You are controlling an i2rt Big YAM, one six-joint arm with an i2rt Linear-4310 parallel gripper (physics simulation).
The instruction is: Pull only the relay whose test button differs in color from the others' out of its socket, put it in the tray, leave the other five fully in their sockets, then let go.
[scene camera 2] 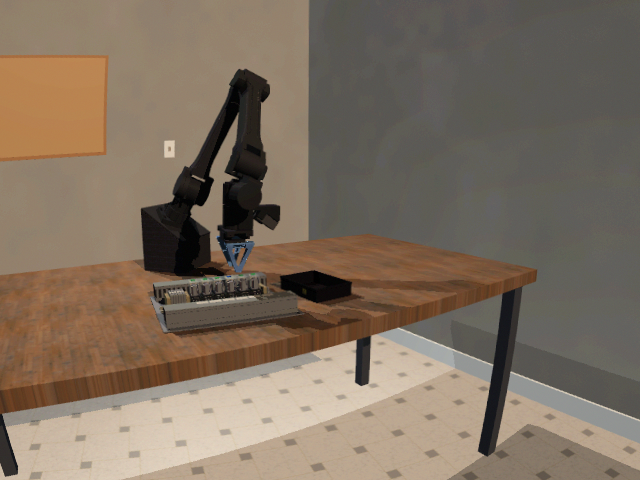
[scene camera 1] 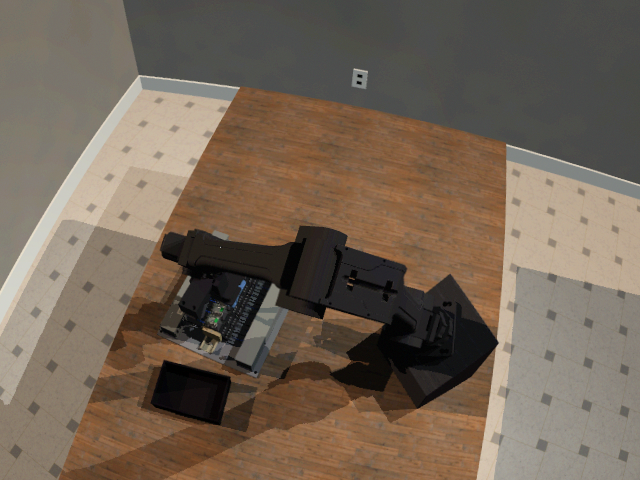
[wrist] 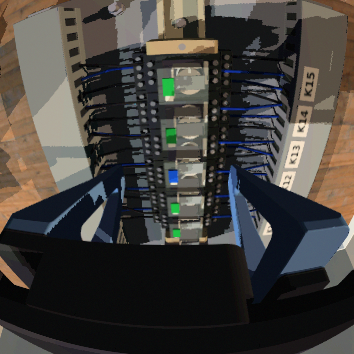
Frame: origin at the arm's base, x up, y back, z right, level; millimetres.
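Seen in the pictures: gripper, between the fingertips: (scene camera 2: 235,269) (scene camera 1: 222,300) (wrist: 175,173); arm's base, origin of its link: (scene camera 2: 173,220) (scene camera 1: 436,328).
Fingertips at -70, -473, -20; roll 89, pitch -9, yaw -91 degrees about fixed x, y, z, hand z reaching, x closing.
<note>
Offsets run from my fingertips to a thing's top centre, as dx, dy, dz.
The relay with the blue test button (scene camera 2: 229,284) (wrist: 189,176) sits in the row of sockets. Relays with green buttons, such as the near-end one @[-17, -10, -45] (wrist: 190,82), stand in line on both sides of it, all apparently seated. My gripper (scene camera 2: 237,269) (wrist: 175,173) is open and empty, pointing down a little above the row. In the wrist view its blue fingers straddle the row, with the blue-button relay between the fingertips. The black tray @[-51, -15, -218] (scene camera 1: 186,412) (scene camera 2: 330,294) holds nothing that I can see. The gripper body hides the far end of the row in the wrist view.
Grey wire ducts @[-43, -99, +56] (scene camera 1: 263,330) (scene camera 2: 232,312) (wrist: 320,150) run along both sides of the row, with labels on one. A tan end clamp (scene camera 1: 210,338) (wrist: 181,46) stands at the tray end of the row. Thin wires run from the sockets to the ducts. The arm overhangs the panel.
</note>
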